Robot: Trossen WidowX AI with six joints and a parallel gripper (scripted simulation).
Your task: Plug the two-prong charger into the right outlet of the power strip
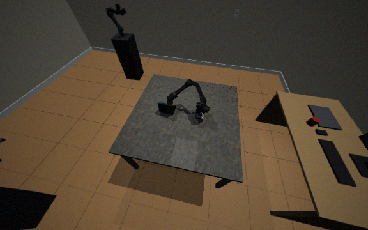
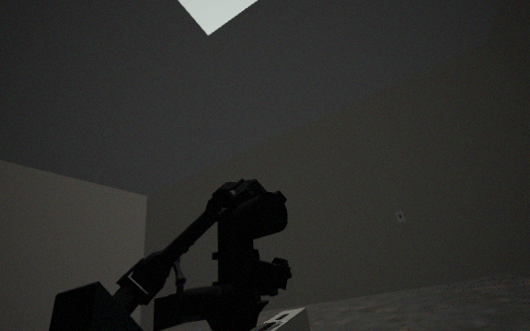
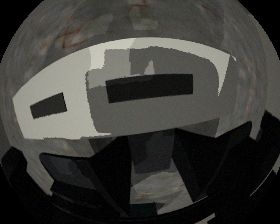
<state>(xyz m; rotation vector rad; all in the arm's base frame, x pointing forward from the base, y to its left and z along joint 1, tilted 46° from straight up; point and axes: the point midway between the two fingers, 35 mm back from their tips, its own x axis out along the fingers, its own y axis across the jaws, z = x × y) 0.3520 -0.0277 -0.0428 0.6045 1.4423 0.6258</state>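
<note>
Right now my gripper tip is 2 cm short of the charger and 1 cm below it.
</note>
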